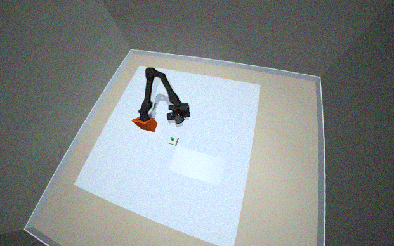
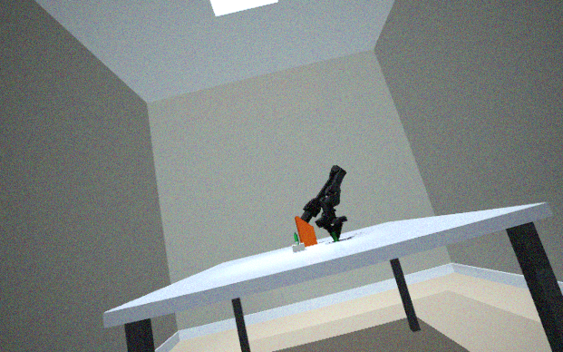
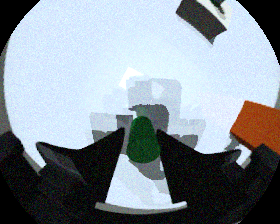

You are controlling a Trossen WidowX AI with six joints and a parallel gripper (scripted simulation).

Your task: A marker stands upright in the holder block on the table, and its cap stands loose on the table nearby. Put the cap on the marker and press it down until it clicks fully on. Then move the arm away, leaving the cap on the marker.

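The holder block is 3 cm ahead of my gripper tip and 20 cm to the right of it. Round my gripper tip: green cap 1 cm above.
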